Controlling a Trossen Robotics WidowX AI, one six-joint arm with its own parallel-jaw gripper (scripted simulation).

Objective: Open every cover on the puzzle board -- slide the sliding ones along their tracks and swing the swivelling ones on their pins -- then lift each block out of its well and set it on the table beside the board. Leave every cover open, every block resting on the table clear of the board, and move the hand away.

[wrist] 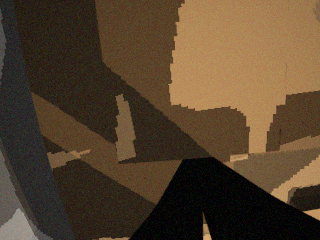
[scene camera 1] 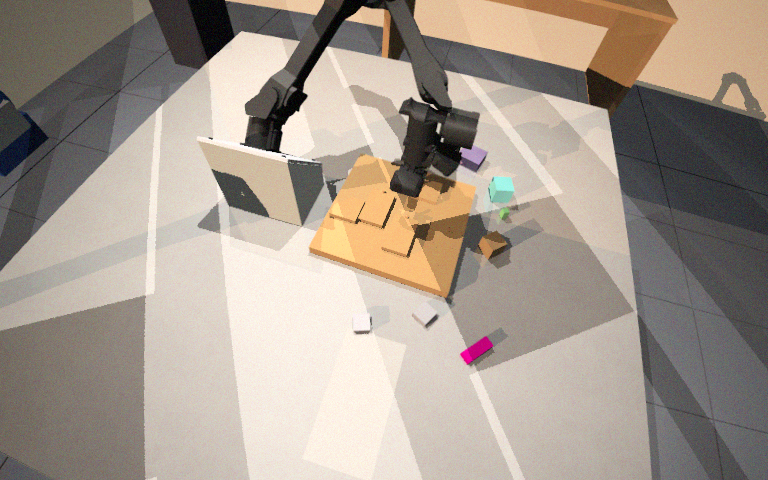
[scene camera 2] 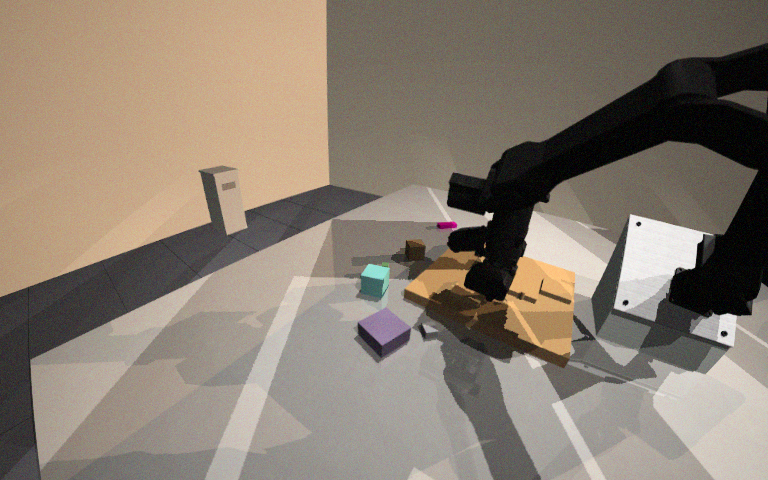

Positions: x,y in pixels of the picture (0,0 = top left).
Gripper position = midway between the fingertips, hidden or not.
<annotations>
The gripper shows in the wrist view (pixel 195 163), in scene camera 1 (pixel 411 186) and in scene camera 2 (pixel 488 300). The same spot on a puzzle board: (wrist: pixel 62 55) is (scene camera 1: pixel 435 179).
</annotations>
